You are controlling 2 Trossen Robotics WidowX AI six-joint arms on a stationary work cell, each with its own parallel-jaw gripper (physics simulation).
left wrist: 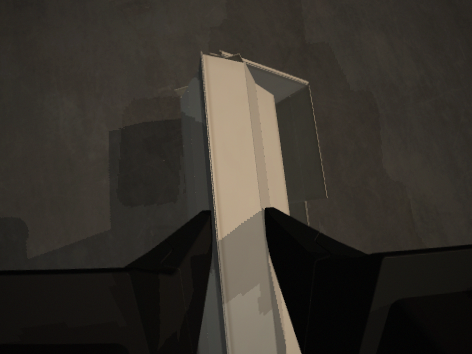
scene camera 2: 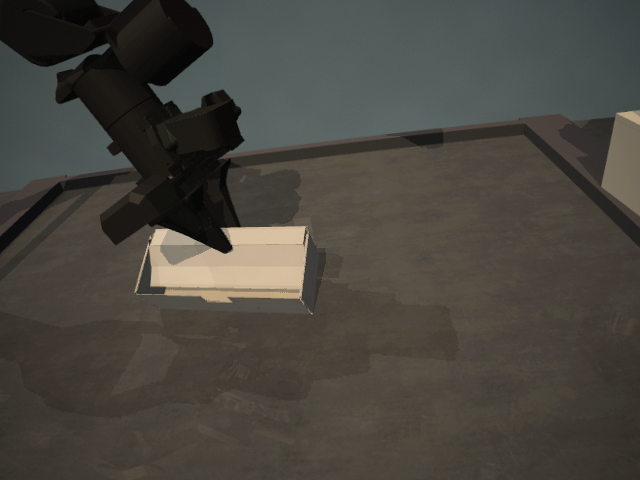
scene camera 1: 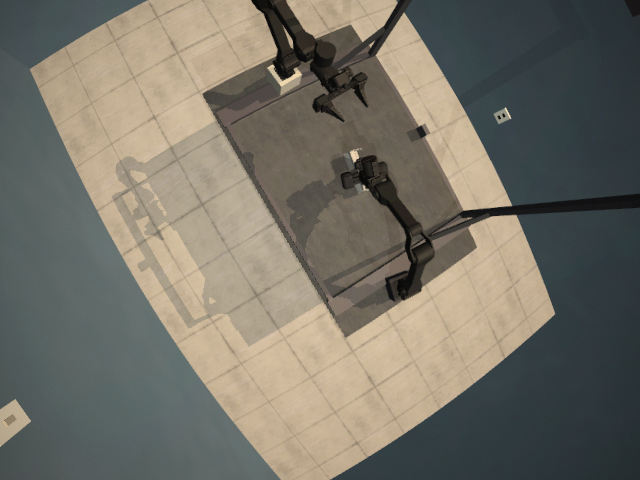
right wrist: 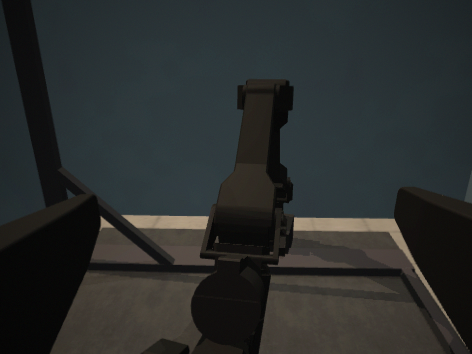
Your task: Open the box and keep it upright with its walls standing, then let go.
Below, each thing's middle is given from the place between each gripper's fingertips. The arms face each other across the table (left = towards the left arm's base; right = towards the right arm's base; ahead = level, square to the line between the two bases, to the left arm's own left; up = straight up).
The white block (scene camera 2: 613,181) is 70 mm ahead of my left hand, 490 mm to the right of it and 10 mm below it.
Right now the white block is 37 cm below my right hand, 35 cm to the right of it and 3 cm ahead of it.
